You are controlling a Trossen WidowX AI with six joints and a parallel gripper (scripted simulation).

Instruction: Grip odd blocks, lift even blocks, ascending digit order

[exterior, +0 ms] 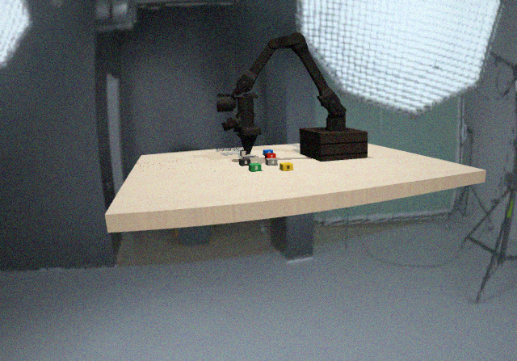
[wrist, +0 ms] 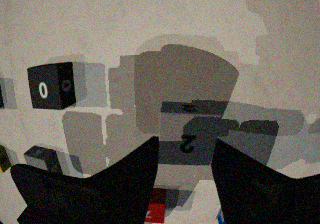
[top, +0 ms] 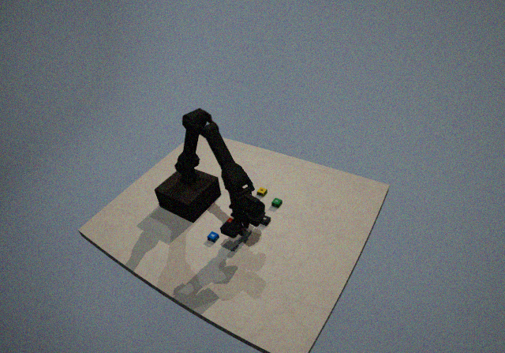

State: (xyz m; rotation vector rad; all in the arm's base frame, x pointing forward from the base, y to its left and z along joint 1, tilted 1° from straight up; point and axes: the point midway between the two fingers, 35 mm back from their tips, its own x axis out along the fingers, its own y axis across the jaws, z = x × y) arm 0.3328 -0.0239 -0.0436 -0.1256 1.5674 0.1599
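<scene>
My gripper tip is 12 cm to the right of the grey block, 7 cm past it and 1 cm above it. From my gripper tip the other things lie so: red block: 8 cm behind, 1 cm to the left, 1 cm below; white block: 1 cm ahead; blue block: 9 cm to the right, 8 cm behind, 1 cm below.
</scene>
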